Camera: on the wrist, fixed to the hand. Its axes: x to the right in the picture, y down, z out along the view.
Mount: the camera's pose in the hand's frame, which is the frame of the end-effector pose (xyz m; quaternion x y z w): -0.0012 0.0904 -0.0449 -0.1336 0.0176 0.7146 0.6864
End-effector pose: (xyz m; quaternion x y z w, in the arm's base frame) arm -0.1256 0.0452 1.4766 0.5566 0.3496 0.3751 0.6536
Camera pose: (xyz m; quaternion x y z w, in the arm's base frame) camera -0.1746 0.0740 1.5600 0.5380 -0.1964 0.7811 0.2488
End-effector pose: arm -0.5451 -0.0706 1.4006 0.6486 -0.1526 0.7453 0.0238
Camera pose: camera -0.6091 -0.1449 1.3766 -0.3199 0.6674 -0.5196 0.4269
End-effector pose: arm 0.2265 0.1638 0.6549 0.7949 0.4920 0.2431 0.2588
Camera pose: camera 0.2566 0.1359 0.7471 0.8584 -0.2583 0.4315 0.1015
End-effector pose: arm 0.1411 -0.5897 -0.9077 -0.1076 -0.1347 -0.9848 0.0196
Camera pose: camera 0.1391 -0.6888 -0.9266 -0.1554 0.1164 -0.6819 0.7052
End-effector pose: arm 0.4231 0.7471 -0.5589 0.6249 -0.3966 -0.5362 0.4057
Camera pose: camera 0.4620 0.7197 -0.4699 0.1008 -0.6401 -0.1201 0.7522
